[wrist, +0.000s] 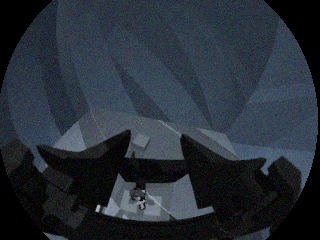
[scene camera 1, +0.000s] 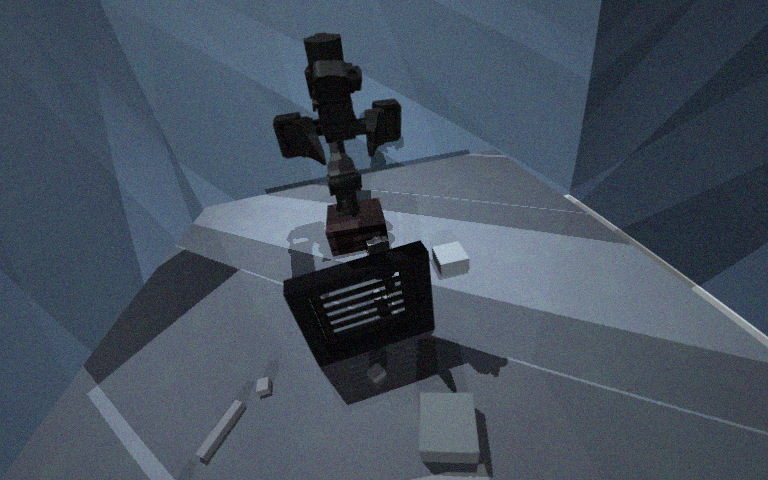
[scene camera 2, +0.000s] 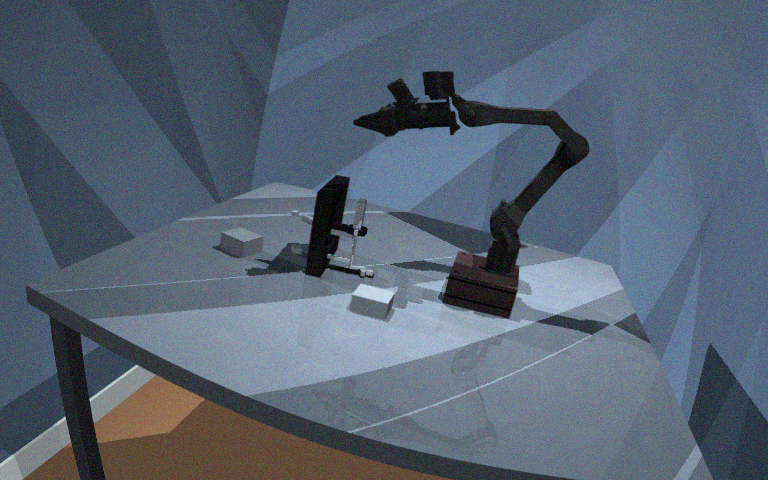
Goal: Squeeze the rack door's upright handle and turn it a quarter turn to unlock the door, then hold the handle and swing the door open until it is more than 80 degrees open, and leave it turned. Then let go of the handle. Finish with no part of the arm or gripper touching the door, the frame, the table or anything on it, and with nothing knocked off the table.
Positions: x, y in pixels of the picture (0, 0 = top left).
gripper: wrist 156, 135; scene camera 1 348, 158; scene camera 2 356, 120
same spot on black rack frame: (wrist: 129, 164) = (scene camera 2: 329, 190)
